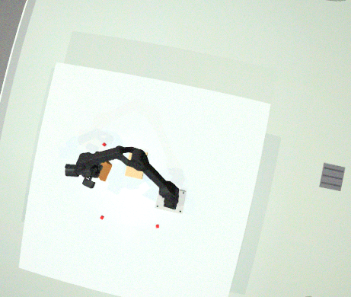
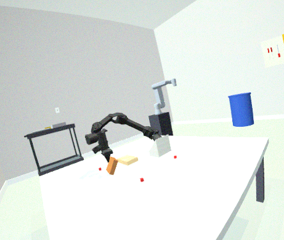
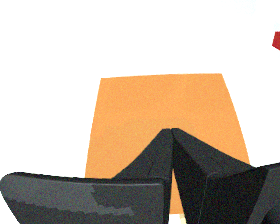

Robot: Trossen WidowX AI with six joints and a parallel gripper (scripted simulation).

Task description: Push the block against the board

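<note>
Right now the orange square block is 4 cm below my gripper tip and 3 cm behind it. From my gripper tip the other things lie so: tan board 18 cm behind, 8 cm to the right, 6 cm below.
</note>
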